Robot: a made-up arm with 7 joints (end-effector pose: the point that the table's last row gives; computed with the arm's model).
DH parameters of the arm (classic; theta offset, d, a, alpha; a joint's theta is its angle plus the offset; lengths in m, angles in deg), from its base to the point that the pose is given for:
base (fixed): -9.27 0 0.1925 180
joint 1: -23 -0.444 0.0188 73.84
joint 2: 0 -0.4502 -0.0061 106.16
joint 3: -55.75 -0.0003 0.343 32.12
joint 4: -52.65 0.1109 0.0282 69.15
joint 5: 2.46 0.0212 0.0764 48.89
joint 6: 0 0.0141 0.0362 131.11
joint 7: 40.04 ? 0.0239 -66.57
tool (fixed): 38.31 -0.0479 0 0
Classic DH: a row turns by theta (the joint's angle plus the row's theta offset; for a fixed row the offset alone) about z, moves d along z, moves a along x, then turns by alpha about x.
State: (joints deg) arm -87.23 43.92 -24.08 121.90 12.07 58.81 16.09
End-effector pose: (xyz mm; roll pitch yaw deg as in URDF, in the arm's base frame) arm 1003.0 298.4 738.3 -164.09 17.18 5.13
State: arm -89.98 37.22 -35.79 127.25 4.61 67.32 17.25
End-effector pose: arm 992.6 266.1 794.4 -156.94 12.67 1.19
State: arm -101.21 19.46 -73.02 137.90 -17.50 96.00 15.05
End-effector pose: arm 934.4 132.2 868.5 -128.00 3.22 -22.87
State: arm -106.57 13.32 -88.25 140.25 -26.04 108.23 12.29
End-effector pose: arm 896.1 79.6 855.2 -116.16 3.51 -37.09
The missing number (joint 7, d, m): 0.0711
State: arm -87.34 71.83 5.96 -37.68 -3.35 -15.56 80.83
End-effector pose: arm 984.5 40.4 519.0 101.70 2.87 167.51
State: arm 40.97 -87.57 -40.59 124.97 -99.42 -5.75 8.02
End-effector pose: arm -22.1 -792.9 633.6 -173.32 51.91 -56.97
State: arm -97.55 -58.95 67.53 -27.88 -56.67 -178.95 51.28
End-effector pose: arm 553.9 239.1 896.0 -152.03 64.42 -62.47
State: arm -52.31 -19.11 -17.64 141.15 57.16 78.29 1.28
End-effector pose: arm 905.6 -395.4 791.9 -37.83 -32.26 2.81
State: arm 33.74 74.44 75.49 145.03 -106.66 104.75 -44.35
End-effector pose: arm 286.9 -456.0 235.8 -174.30 22.17 -39.63
